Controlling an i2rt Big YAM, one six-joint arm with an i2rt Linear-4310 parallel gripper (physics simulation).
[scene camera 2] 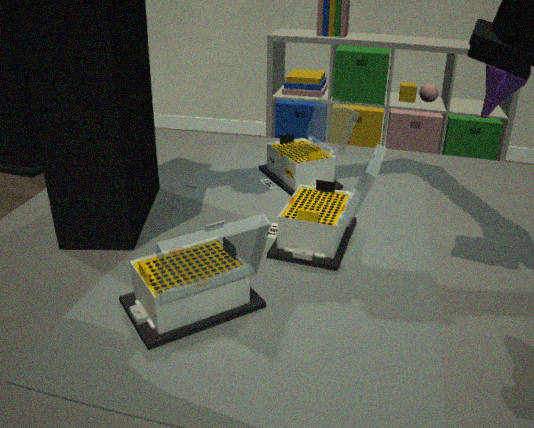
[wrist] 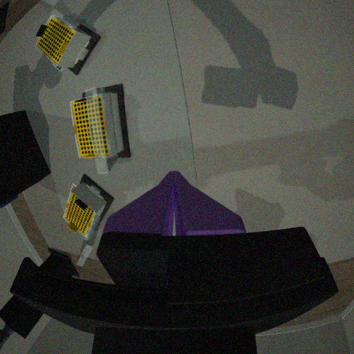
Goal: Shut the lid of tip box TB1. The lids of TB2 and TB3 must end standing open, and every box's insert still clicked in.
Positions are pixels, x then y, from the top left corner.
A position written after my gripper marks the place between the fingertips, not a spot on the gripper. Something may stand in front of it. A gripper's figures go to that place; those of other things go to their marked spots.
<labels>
My gripper (scene camera 2: pixel 483 115): 66 cm from the lens. A yellow insert (scene camera 2: pixel 323 205): 75 cm from the lens. A clear lid (scene camera 2: pixel 370 172): 66 cm from the lens. The marked spots on the clear lid and the yellow insert are 13 cm apart.
</labels>
